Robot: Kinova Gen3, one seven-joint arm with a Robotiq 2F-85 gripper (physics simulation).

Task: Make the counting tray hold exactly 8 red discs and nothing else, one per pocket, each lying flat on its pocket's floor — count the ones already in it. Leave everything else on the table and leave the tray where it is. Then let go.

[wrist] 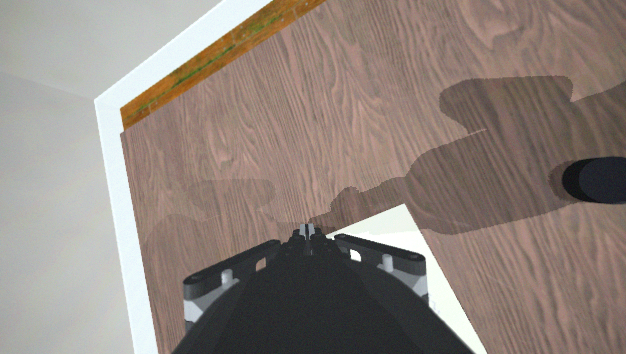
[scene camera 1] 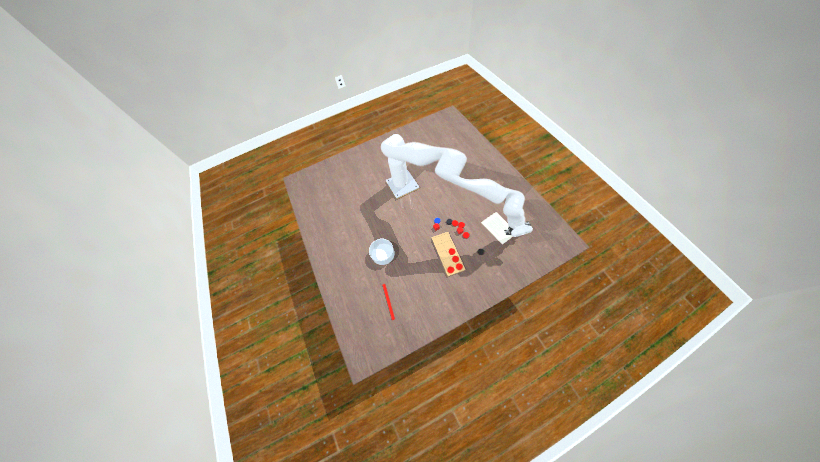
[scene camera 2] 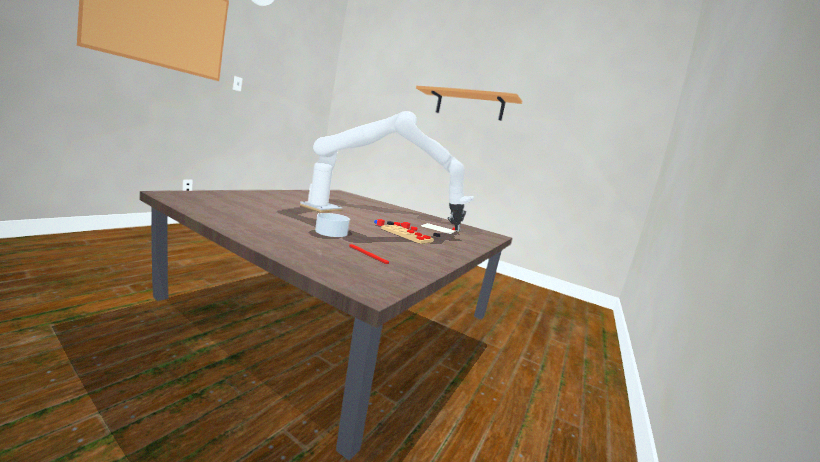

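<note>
The wooden counting tray (scene camera 1: 438, 242) (scene camera 2: 392, 230) has several red discs (scene camera 1: 455, 258) (scene camera 2: 427, 237) at its far end from the arm base. More red discs (scene camera 1: 459, 230) (scene camera 2: 405, 224) lie loose beside the tray, and one red disc (scene camera 1: 436, 227) is near the blue disc (scene camera 1: 437, 220). My gripper (scene camera 1: 508, 231) (scene camera 2: 457, 231) (wrist: 307, 233) is shut, with nothing between its fingertips, low over the table at the edge of the white card. A small red patch, part of a disc (scene camera 2: 453, 228), shows beside the fingertips in scene camera 2; it is hidden in the wrist view.
A white card (scene camera 1: 494, 226) (scene camera 2: 437, 227) (wrist: 390, 220) lies by the gripper. A black disc (scene camera 1: 480, 251) (scene camera 2: 436, 234) (wrist: 605, 180) lies between card and tray; another black disc (scene camera 1: 449, 221) is among the loose discs. A pale bowl (scene camera 2: 332, 226) and a red stick (scene camera 1: 389, 301) (scene camera 2: 368, 253) are across the tray.
</note>
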